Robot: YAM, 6 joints.
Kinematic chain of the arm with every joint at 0, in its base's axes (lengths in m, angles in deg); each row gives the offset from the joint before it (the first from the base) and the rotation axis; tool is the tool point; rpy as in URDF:
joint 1: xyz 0 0 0.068 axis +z
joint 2: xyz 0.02 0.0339 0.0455 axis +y
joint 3: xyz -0.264 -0.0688 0 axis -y
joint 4: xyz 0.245 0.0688 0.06 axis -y
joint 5: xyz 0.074 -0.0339 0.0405 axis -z
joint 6: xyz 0.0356 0 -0.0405 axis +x
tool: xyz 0 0 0 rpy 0 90 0
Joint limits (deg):
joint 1: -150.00..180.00
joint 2: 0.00..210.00
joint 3: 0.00..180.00
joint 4: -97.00..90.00
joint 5: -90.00..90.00
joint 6: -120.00..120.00
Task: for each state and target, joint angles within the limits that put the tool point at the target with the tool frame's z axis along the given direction. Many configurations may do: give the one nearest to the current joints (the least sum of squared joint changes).
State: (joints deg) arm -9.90 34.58 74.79 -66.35 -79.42 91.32
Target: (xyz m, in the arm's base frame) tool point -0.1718 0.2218 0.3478 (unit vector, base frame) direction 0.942 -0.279 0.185
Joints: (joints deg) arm -48.46 0.10 109.47 -96.86 -31.34 91.32
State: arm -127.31 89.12 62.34 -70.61 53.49 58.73
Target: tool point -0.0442 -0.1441 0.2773 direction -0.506 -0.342 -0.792
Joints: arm -101.23 50.57 48.93 -59.64 25.45 58.73
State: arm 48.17 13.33 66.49 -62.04 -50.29 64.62
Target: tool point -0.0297 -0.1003 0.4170 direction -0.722 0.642 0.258
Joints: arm 88.14 4.12 68.50 -41.74 -47.94 64.62
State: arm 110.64 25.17 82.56 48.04 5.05 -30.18
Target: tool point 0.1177 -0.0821 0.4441 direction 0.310 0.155 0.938
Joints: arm 140.60 0.12 48.73 49.95 18.45 -30.18
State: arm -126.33 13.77 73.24 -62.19 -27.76 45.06
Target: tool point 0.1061 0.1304 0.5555 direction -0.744 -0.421 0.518
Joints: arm -132.36 31.34 119.87 -56.01 15.44 45.06
